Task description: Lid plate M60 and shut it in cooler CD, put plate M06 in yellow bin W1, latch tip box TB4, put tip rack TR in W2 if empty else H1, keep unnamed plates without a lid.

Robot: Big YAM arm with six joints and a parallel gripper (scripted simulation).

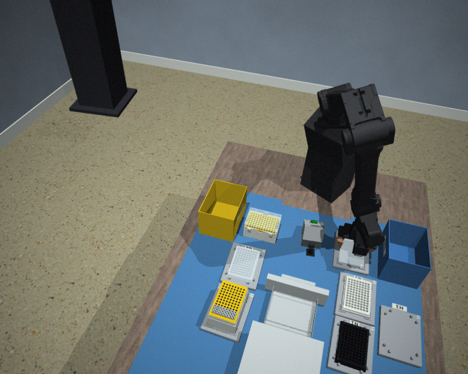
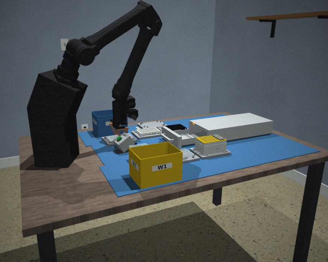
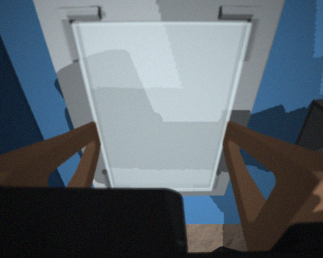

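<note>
Now: the lid park LP 20 mm below my hand. From my hand the other things lie so: blue bin W2 (10 mm ahead, 160 mm to the left, 20 mm above); then green DONE key (60 mm behind, 150 mm to the right, 40 mm above); then clear plate lid (right at my hand).
</note>
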